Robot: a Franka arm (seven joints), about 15 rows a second.
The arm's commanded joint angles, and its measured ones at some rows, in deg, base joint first. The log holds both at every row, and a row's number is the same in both.
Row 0, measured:
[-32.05 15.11 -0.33 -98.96 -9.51 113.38 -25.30]
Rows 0 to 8, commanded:
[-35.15 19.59 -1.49 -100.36 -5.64 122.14 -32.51]
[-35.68 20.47 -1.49 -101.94 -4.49 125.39 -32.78]
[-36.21 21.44 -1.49 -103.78 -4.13 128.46 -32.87]
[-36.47 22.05 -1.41 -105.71 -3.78 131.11 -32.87]
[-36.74 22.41 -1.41 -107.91 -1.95 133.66 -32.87]
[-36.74 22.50 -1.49 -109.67 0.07 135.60 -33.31]
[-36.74 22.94 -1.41 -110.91 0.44 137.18 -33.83]
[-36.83 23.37 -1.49 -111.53 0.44 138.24 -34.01]
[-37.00 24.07 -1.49 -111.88 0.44 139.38 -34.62]
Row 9, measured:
[-35.86 24.73 -2.06 -109.32 -1.11 136.36 -32.02]
